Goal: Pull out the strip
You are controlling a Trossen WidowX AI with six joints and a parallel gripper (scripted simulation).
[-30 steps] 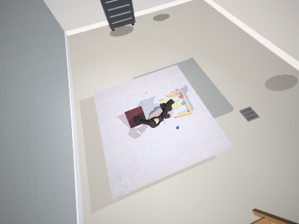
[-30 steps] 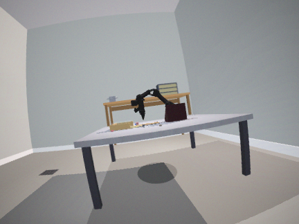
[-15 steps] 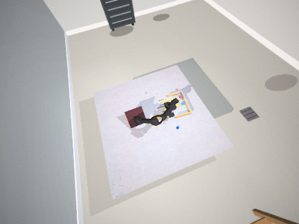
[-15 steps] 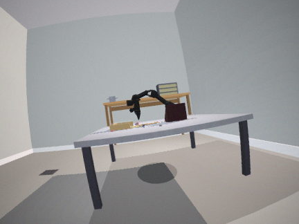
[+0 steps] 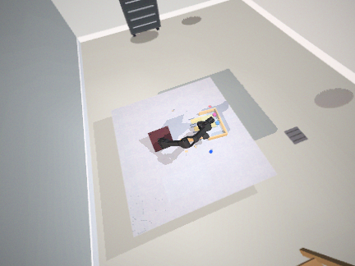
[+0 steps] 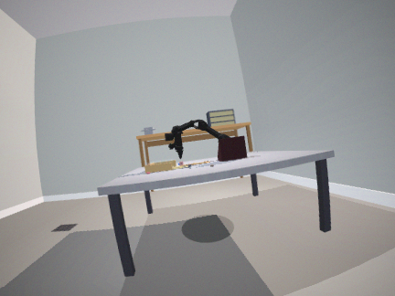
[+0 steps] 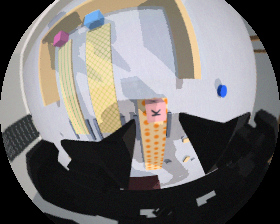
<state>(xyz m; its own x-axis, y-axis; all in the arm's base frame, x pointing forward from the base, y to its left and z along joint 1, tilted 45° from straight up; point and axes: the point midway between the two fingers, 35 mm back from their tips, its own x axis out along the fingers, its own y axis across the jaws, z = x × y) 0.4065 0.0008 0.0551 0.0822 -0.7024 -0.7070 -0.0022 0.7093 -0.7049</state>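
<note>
The pale cube marked k lies 40 mm below my gripper tip. Also, from my gripper tip: orange dotted strip 110 mm behind, 50 mm below; then blue piece 20 mm ahead, 180 mm to the right, 50 mm below.
</note>
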